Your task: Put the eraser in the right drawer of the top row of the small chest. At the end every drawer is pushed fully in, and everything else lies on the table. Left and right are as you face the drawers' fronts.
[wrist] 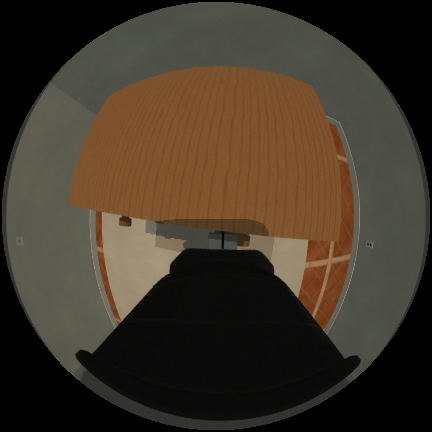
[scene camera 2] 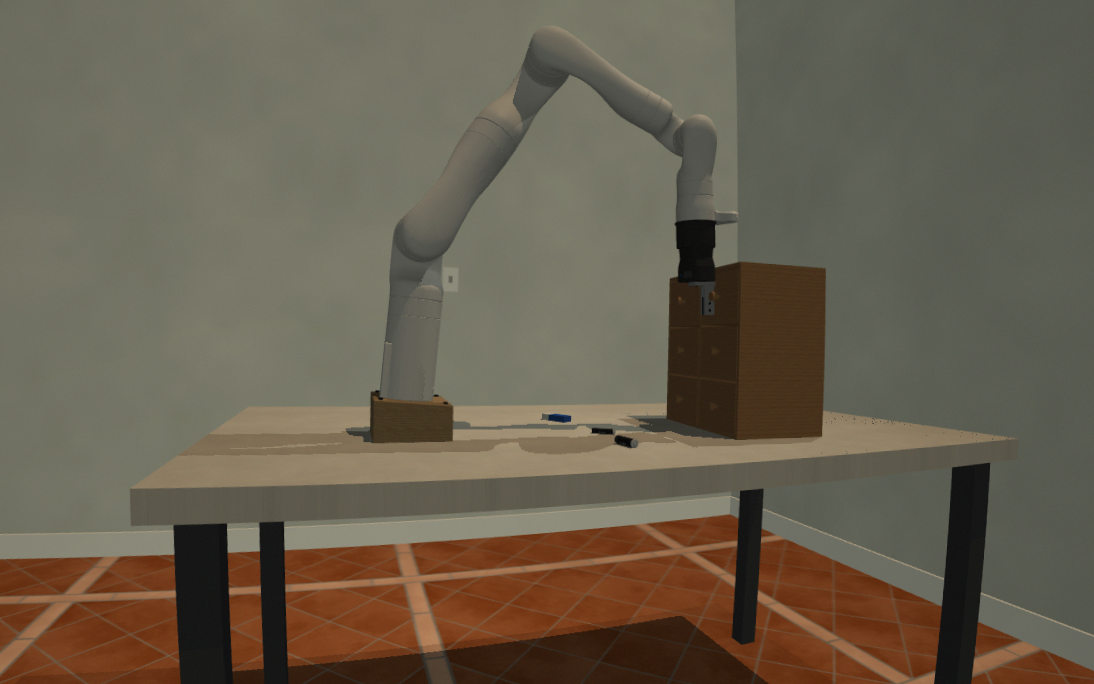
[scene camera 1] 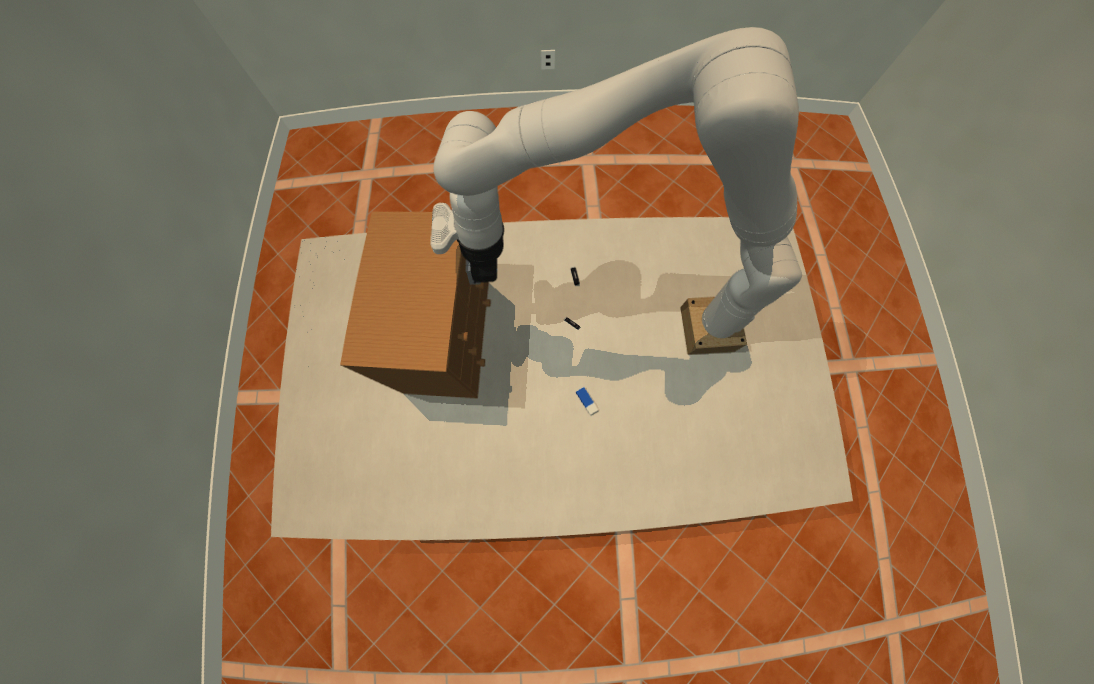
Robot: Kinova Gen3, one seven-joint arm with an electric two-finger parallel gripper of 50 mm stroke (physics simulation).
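Frame: origin at the arm's base, x ahead, y left, z up, level; centimetres.
Seen in the pictures: gripper, between the fingertips: (wrist: pixel 222 233) (scene camera 2: pixel 707 315) (scene camera 1: pixel 475 280); arm's base, origin of its link: (scene camera 2: pixel 406 397) (scene camera 1: pixel 720 320).
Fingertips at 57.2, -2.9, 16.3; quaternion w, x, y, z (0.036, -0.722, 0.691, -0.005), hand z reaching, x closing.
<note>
Pixels of each thing's middle, then the offset from my fingertips to it, as dx, dy, dz. "pt": a spot on its surface instead. Level surfaces: height alone.
- white eraser, middle of its body: (scene camera 2: pixel 556 417) (scene camera 1: pixel 586 401) -24.1, +21.3, -22.4
- table, height of its surface: dz -23.1
- small brown chest, middle of its body: (wrist: pixel 202 168) (scene camera 2: pixel 739 350) (scene camera 1: pixel 429 315) +11.0, +4.8, -6.9
- top row's right drawer, a spot on its surface: (scene camera 2: pixel 728 310) pt +1.0, -5.8, +0.7
The blue and white eraser (scene camera 1: pixel 587 400) (scene camera 2: pixel 556 417) lies flat on the table (scene camera 1: pixel 564 483) (scene camera 2: pixel 484 475), away from the chest. The small brown chest (scene camera 1: pixel 403 298) (scene camera 2: pixel 780 346) (wrist: pixel 210 150) has two columns of drawers, with fronts that look flush in the second scene view. My gripper (scene camera 2: pixel 708 312) (wrist: pixel 222 233) is shut with nothing between its fingers. It points down at the front of the top row's right drawer (scene camera 2: pixel 728 310), close beside its knob (scene camera 2: pixel 715 296) (wrist: pixel 244 240). Whether the fingers touch the front is unclear. The eraser does not show in the wrist view.
Two small dark objects lie on the table between chest and robot base: one (scene camera 1: pixel 574 276) (scene camera 2: pixel 625 441) farther toward the chest's right side, the other (scene camera 1: pixel 572 323) (scene camera 2: pixel 602 430) nearer the eraser. The wooden base block (scene camera 1: pixel 691 334) (scene camera 2: pixel 411 423) stands opposite the drawer fronts. Other knobs stick out.
</note>
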